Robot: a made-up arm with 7 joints. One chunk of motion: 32 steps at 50 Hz.
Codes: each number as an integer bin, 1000 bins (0 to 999) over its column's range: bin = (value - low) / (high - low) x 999, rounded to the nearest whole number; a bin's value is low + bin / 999 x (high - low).
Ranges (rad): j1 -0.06..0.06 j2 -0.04..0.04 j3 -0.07..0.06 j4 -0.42..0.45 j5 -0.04..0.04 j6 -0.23..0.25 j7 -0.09..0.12
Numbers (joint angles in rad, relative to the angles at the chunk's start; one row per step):
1: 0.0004 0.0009 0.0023 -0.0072 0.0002 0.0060 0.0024
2: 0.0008 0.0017 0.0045 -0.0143 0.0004 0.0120 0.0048
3: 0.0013 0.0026 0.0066 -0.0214 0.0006 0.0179 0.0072
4: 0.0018 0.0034 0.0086 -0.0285 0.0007 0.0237 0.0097
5: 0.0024 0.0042 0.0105 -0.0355 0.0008 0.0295 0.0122
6: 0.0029 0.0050 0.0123 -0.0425 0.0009 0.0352 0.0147
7: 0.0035 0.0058 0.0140 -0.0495 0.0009 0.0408 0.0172
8: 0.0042 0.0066 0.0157 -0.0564 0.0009 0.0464 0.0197
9: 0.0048 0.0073 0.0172 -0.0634 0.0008 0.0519 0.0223
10: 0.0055 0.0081 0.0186 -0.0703 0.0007 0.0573 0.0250
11: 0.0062 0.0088 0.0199 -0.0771 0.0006 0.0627 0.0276
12: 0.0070 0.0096 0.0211 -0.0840 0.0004 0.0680 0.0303
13: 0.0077 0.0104 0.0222 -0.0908 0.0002 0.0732 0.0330
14: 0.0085 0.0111 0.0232 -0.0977 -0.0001 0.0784 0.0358
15: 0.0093 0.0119 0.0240 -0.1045 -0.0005 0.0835 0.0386
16: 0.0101 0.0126 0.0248 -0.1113 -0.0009 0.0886 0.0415
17: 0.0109 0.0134 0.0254 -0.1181 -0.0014 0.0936 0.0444
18: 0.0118 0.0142 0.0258 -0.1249 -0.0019 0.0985 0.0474
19: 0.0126 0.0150 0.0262 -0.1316 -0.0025 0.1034 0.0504
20: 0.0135 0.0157 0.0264 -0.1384 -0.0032 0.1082 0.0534
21: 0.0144 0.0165 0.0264 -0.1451 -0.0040 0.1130 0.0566
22: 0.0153 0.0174 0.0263 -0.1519 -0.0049 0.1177 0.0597
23: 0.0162 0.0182 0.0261 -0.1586 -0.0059 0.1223 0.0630
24: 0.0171 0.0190 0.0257 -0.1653 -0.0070 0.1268 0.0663
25: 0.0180 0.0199 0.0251 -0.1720 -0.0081 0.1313 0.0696
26: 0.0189 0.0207 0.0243 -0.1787 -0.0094 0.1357 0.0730
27: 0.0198 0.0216 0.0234 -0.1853 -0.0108 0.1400 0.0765
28: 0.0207 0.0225 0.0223 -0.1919 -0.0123 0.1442 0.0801
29: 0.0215 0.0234 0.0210 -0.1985 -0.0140 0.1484 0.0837
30: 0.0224 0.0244 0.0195 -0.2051 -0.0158 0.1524 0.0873
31: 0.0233 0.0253 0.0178 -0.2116 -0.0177 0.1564 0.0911
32: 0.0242 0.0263 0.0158 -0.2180 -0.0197 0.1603 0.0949
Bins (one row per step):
1: 503 511 556 474 502 491 440
2: 506 521 573 466 504 504 451
3: 510 532 589 458 507 516 462
4: 514 542 604 450 508 528 474
5: 519 552 619 442 509 540 486
6: 524 562 632 433 511 552 498
7: 529 572 646 425 511 564 510
8: 534 582 659 418 511 575 522
9: 539 591 670 409 509 587 534
10: 545 601 681 402 508 598 547
11: 551 609 691 394 507 609 559
12: 558 619 700 386 504 620 572
13: 564 629 709 378 502 631 585
14: 570 638 716 370 498 642 598
15: 577 648 722 362 493 652 612
16: 584 657 729 354 488 663 626
17: 590 667 733 347 482 673 639
18: 598 677 736 339 476 684 654
19: 604 687 739 331 468 694 668
20: 612 696 741 323 460 704 682
21: 619 706 741 316 450 714 697
22: 627 717 740 308 438 724 712
23: 634 727 738 300 426 733 728
24: 642 737 735 292 412 743 744
25: 649 748 731 285 398 752 759
26: 657 758 725 277 382 761 775
27: 664 769 718 270 365 770 792
28: 672 780 709 262 346 779 809
29: 678 792 699 254 325 788 826
30: 686 804 688 247 302 796 843
31: 693 815 675 239 278 804 862
32: 701 828 659 232 253 812 880

